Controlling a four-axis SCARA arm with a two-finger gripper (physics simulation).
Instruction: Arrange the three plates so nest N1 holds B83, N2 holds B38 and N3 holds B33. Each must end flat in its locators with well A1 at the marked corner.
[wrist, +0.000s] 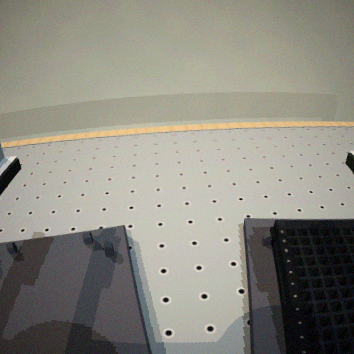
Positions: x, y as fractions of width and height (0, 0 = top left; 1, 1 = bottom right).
black well plate: 0.87, 0.71
out nest: 0.18, 0.82
